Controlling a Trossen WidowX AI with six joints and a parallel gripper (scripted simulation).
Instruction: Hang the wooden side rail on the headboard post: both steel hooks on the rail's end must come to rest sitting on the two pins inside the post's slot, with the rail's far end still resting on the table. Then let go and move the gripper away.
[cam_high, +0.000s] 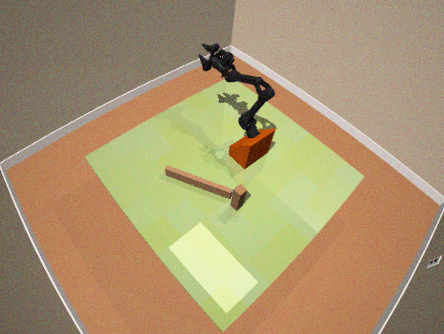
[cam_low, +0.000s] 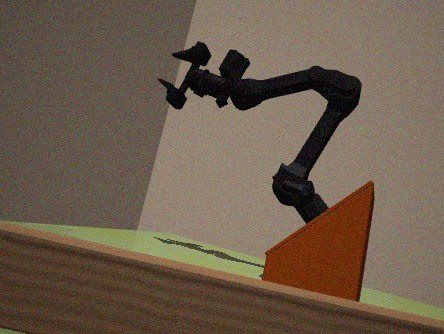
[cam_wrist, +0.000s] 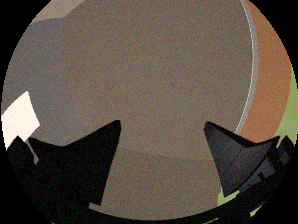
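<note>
Right now the headboard post is 720 mm to the left of my gripper tip, 410 mm below it and 310 mm ahead of it.
</note>
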